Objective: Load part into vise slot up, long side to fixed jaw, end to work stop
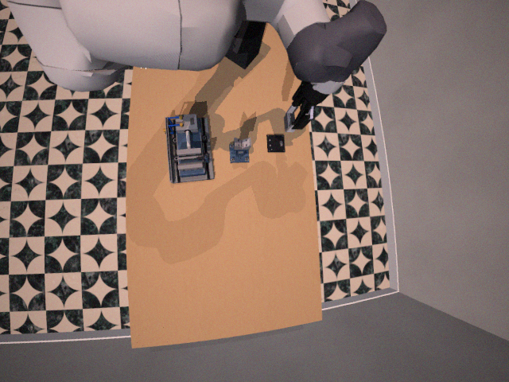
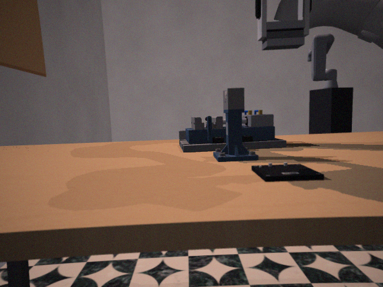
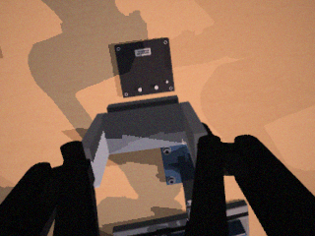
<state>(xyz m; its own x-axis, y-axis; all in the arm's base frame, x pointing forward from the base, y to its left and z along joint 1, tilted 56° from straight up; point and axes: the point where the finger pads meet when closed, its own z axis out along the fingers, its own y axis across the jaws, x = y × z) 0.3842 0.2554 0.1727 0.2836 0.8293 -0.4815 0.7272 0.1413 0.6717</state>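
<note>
The part lies 10 mm to the left of my hand and 30 mm below it. Also, from my hand: work stop: 30 mm behind, 360 mm to the right, 170 mm below; then infeed plate: 10 mm ahead, 10 mm to the left, 250 mm below; then air cylinder rod: 130 mm behind, 380 mm to the right, 180 mm below.
</note>
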